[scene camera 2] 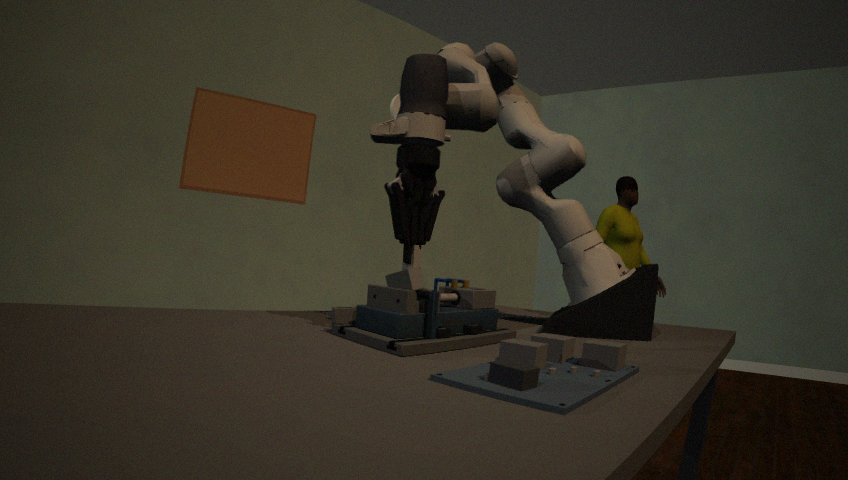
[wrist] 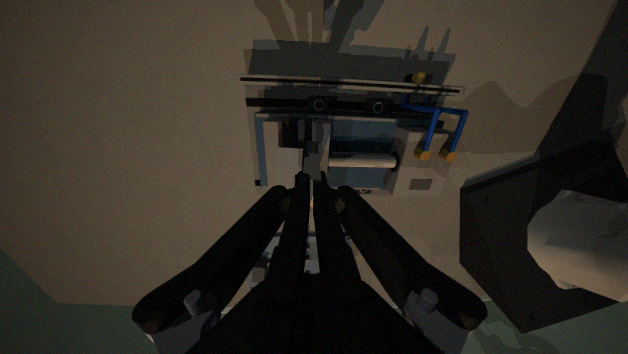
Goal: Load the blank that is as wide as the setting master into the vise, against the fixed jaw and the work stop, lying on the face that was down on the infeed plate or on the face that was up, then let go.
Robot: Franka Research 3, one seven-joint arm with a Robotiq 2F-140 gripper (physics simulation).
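My gripper [scene camera 2: 411, 259] [wrist: 311, 164] is shut and empty, pointing down over the vise [scene camera 2: 389, 321] [wrist: 363, 131]. A pale blank [scene camera 2: 402, 278] sits tilted at the jaws, its upper part above the fixed jaw [scene camera 2: 390, 299], directly below the fingertips; whether they touch it is unclear. In the wrist view the blank [wrist: 289, 165] is partly hidden and in shadow. A blue upright post [scene camera 2: 431, 315], possibly the work stop, stands at the vise's near side. How the blank's lower faces rest is hidden. I cannot tell which block is the setting master.
The blue-grey plate [scene camera 2: 562, 397] at the near right holds a pale block [scene camera 2: 522, 352] above a darker block [scene camera 2: 512, 376], and pale blocks [scene camera 2: 553, 346] [scene camera 2: 604, 354] behind. A small block [scene camera 2: 343, 315] stands left of the vise. Blue pipes [wrist: 435, 130] rise beside it. A person [scene camera 2: 623, 231] stands behind the robot base.
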